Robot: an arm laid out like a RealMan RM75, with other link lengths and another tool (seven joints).
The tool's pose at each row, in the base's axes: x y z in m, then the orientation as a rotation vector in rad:
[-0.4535, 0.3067, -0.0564, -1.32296, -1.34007, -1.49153]
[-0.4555, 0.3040, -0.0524, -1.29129, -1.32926, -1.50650]
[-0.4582, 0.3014, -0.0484, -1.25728, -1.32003, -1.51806]
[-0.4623, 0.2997, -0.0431, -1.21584, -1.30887, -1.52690]
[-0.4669, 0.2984, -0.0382, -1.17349, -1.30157, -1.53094]
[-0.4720, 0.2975, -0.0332, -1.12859, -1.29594, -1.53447]
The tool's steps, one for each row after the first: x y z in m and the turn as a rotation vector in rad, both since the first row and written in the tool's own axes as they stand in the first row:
[0.0040, -0.0004, -0.0033, 0.00349, 0.02889, -0.00650]
[0.0081, -0.0016, -0.0067, 0.01053, 0.05801, -0.01281]
[0.0140, -0.0039, -0.0096, 0.02234, 0.09269, -0.01803]
[0.0195, -0.0069, -0.0123, 0.03848, 0.12532, -0.02363]
[0.0254, -0.0104, -0.0146, 0.05642, 0.15870, -0.03100]

